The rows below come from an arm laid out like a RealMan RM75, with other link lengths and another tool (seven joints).
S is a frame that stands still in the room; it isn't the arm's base.
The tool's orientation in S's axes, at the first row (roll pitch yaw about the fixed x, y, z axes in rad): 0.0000, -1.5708, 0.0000
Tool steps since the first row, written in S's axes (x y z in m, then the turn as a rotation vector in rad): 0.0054, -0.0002, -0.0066, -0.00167, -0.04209, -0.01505; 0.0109, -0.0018, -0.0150, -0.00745, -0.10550, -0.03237; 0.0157, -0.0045, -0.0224, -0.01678, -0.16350, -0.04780; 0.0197, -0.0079, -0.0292, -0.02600, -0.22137, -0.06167
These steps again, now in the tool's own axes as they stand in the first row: -0.0066, -0.0002, -0.0054, -0.01505, -0.04209, 0.00167; -0.0150, -0.0018, -0.0109, -0.03237, -0.10550, 0.00745; -0.0224, -0.0045, -0.0157, -0.04780, -0.16350, 0.01678; -0.0292, -0.0079, -0.0197, -0.06167, -0.22137, 0.02600
